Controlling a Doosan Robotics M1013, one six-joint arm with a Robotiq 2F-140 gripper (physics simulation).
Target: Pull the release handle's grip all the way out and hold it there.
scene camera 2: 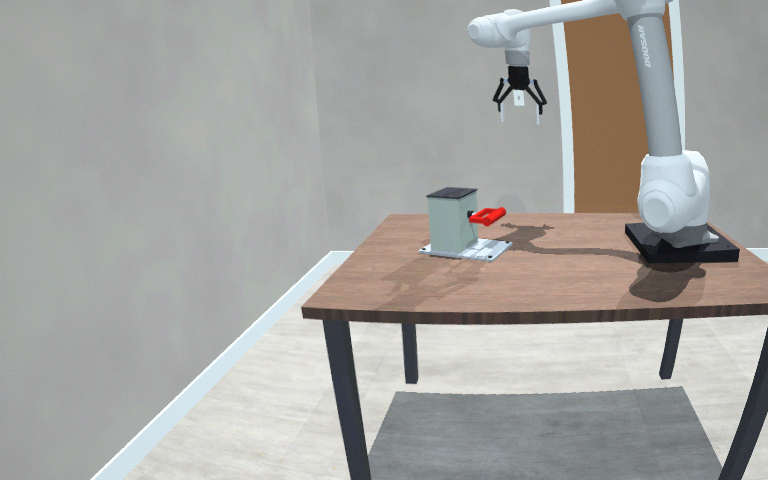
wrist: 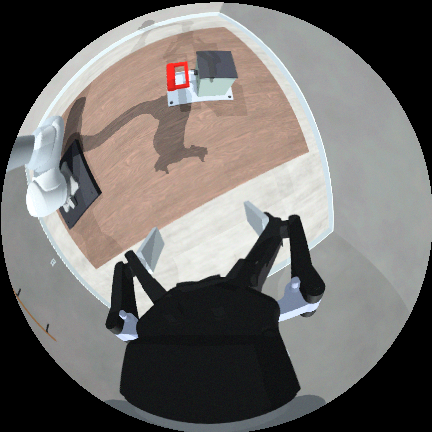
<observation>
gripper: scene camera 2; wrist
same spot on gripper: (scene camera 2: 518,79) = (wrist: 194,329)
same spot on base plate: (wrist: 188,94) = (scene camera 2: 485,242)
</observation>
